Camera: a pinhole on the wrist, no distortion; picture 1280 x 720 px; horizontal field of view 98.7 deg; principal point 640.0 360.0 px. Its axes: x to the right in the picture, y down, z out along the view. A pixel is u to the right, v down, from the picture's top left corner.
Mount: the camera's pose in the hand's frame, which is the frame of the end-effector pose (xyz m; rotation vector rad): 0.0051 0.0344 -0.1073 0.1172 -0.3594 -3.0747
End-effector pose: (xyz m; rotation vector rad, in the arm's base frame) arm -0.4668 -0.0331 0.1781 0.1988 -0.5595 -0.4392
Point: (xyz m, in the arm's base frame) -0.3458 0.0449 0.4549
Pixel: 233.2 188.6
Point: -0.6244 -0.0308 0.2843
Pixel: 760.7 599.7
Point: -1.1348 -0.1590 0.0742
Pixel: outside the picture
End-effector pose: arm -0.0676 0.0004 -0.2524 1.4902 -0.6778 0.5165
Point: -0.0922 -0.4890 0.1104
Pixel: 339.0 288.0
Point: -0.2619 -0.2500 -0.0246
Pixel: 539.2 141.1
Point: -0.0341 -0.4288 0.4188
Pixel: 53.3 88.7
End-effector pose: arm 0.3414 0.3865 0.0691 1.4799 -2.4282 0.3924
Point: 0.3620 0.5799 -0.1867
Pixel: 1088.5 360.0
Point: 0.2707 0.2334 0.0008
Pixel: 268.3 598.2
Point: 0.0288 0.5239 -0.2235
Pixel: 696.4 48.4
